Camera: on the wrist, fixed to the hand. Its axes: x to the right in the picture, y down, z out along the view.
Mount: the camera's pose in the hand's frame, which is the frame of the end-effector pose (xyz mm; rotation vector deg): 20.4 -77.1 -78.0 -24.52 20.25 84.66
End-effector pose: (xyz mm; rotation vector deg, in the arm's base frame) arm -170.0 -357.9 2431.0 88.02 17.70 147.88
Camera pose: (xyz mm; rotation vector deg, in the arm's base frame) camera -248.3 -287.5 2394.1 -39.55 59.70 -105.47
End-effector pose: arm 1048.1 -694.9 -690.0 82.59 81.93 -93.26
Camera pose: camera 1002.1 -595.0 -671.4 102.33 23.40 -8.07
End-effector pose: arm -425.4 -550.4 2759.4 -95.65 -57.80 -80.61
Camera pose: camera -525.9 -584.3 2793.9 -94.61 42.91 -43.80
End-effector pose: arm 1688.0 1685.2 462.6 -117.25 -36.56 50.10
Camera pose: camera 1750.3 1704.5 553.1 150.69 -61.88 -57.71
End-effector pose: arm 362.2 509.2 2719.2 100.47 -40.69 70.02
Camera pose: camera 398.2 614.6 2724.8 23.82 -113.64 112.71
